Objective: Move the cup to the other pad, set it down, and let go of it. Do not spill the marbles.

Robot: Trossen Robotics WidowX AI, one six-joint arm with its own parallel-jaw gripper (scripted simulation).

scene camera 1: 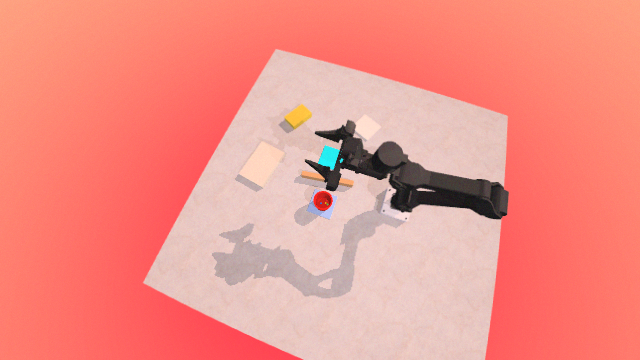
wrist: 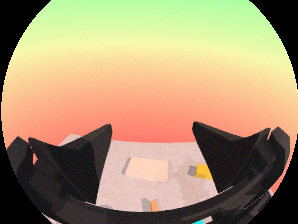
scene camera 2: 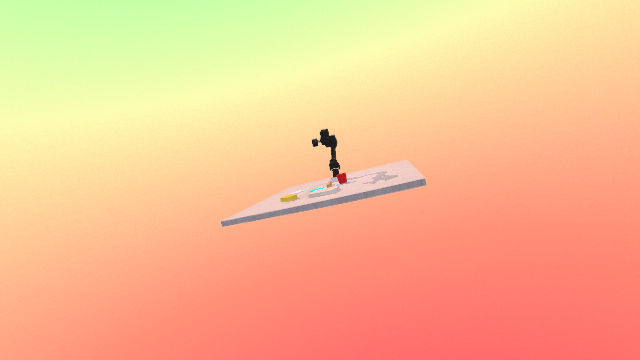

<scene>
The gripper is open, with nothing in its grasp. Further things: a cream block.
The gripper is seen too in the wrist view.
</scene>
